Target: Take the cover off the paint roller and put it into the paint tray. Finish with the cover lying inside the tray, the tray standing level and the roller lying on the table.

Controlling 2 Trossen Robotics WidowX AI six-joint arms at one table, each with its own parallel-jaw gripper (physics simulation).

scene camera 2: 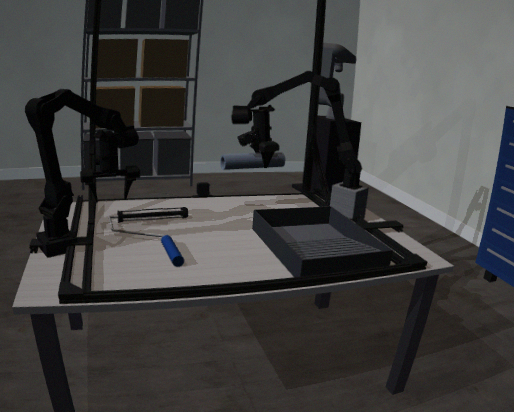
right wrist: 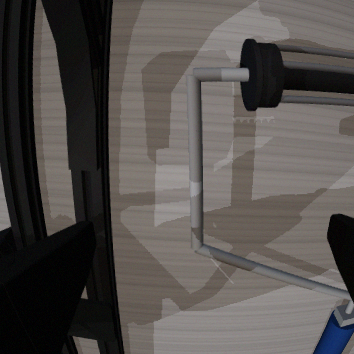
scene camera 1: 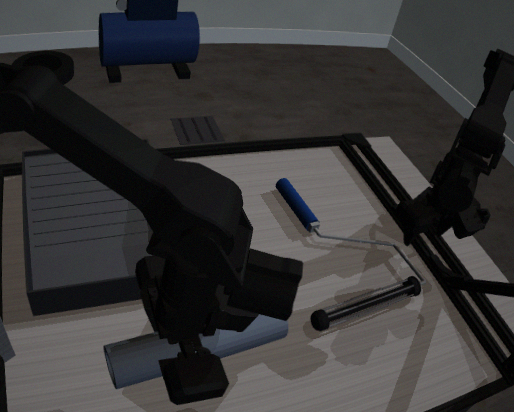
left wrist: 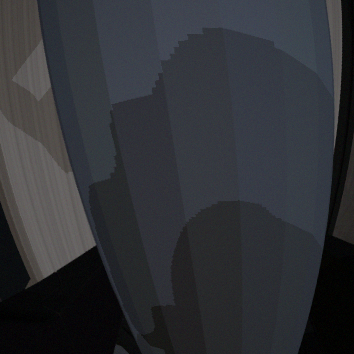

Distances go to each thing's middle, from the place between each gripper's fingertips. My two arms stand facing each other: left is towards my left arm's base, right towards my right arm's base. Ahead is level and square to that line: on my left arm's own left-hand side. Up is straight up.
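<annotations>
The dark paint tray [scene camera 1: 82, 241] is 400 mm ahead of my left hand, 120 mm below it and 10 mm to the right of it. There is also the grey-blue roller cover [scene camera 1: 135, 360], and my left gripper is 40 mm to the left of it and 20 mm below it.
The dark paint tray is 550 mm to the left of my right hand, 320 mm ahead of it and 60 mm below it. I see the grey-blue roller cover 520 mm to the left of my right hand, 90 mm behind it and 80 mm above it.
</annotations>
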